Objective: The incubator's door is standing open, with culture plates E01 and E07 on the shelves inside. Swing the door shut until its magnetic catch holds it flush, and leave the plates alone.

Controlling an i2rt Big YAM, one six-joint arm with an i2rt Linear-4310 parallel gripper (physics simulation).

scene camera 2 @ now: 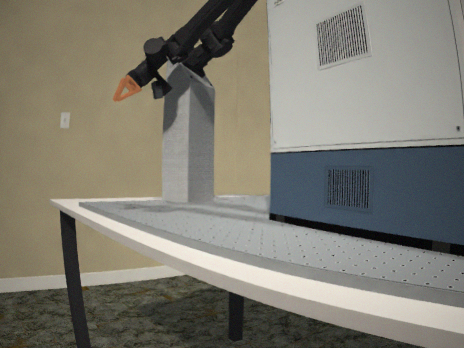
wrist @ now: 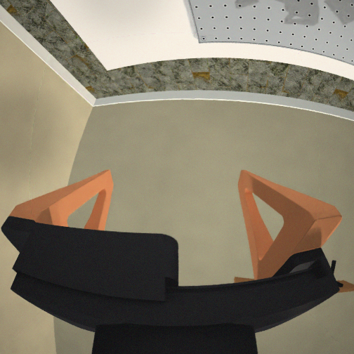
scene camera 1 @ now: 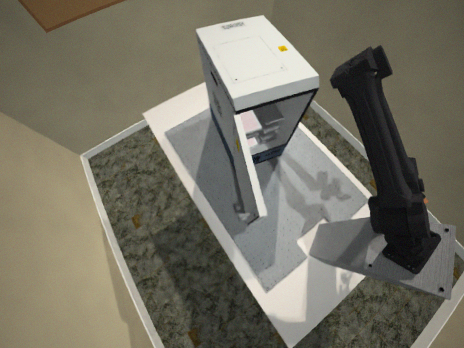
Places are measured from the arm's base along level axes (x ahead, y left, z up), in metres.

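Pixels of known places: gripper, between the fingertips: (scene camera 2: 115, 100); arm's base, origin of its link: (scene camera 2: 189, 64) (scene camera 1: 410, 246).
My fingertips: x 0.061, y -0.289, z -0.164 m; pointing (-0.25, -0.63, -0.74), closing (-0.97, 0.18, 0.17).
Note:
Ahead of a thing's pixels: the offset from my fingertips to its top centre. "spot": to the spot under its first point. Level surfaces: height alone.
The white and blue incubator (scene camera 1: 257, 55) (scene camera 2: 367, 115) stands upright on the table. Its door @[spot: dx +0.355, dy +0.567, dz +0.207 m] (scene camera 1: 249, 167) stands wide open in scene view 1, its free end pointing toward the near part of the table. Through the opening, pale and grey shapes @[spot: dx +0.571, dy +0.266, dz -0.134 m] (scene camera 1: 269, 135) show on the shelves; no label is readable, so I cannot tell E01 from E07. My gripper (scene camera 2: 118, 97) (wrist: 175, 176) is open, with nothing between its orange fingers. It is well apart from the door and the incubator, beyond the pedestal side. In scene view 1 the arm mostly hides it.
The black arm (scene camera 1: 392, 165) (scene camera 2: 205, 30) rises from a grey metal pedestal (scene camera 1: 345, 245) (scene camera 2: 189, 145), to the right of the door in scene view 1. A perforated grey board @[dz -0.309 m] (scene camera 1: 262, 262) (scene camera 2: 250, 240) (wrist: 270, 27) lies under the incubator on the white table @[dz -0.322 m] (scene camera 1: 292, 320) (wrist: 125, 35). Walls surround the table.

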